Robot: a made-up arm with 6 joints.
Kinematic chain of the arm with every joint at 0, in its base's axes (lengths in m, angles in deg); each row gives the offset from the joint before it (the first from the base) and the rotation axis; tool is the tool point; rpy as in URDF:
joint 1: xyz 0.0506 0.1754 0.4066 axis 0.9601 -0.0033 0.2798
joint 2: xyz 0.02 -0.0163 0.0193 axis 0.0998 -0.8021 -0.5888
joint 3: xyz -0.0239 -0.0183 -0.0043 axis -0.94 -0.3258 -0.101
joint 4: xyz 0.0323 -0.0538 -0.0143 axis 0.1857 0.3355 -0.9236
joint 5: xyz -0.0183 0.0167 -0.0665 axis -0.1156 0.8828 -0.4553
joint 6: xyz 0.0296 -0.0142 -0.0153 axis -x
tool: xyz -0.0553 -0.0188 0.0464 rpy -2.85 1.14 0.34
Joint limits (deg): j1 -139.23..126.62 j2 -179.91..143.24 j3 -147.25..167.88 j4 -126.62..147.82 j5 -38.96..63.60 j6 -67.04..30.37
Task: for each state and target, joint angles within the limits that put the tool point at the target. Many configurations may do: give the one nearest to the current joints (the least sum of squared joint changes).
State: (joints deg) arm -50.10 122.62 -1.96 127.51 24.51 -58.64
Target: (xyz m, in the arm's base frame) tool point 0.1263 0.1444 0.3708
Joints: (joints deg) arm -26.82 98.47 -6.28 80.70 3.66 -67.04
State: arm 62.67 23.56 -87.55 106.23 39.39 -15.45
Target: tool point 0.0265 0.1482 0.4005
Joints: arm 60.36 10.37 -95.25 83.86 23.02 -40.76
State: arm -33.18 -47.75 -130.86 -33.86 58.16 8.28
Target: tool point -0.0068 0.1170 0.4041
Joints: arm -20.35 -57.70 -76.41 -34.75 54.96 -6.18
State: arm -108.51 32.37 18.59 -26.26 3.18 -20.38
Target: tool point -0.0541 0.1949 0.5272
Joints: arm -98.41 56.08 42.10 -25.88 0.78 -50.80
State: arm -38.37 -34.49 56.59 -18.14 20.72 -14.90
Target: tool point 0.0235 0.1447 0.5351
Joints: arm -49.27 -5.99 62.99 -7.59 20.70 -15.12
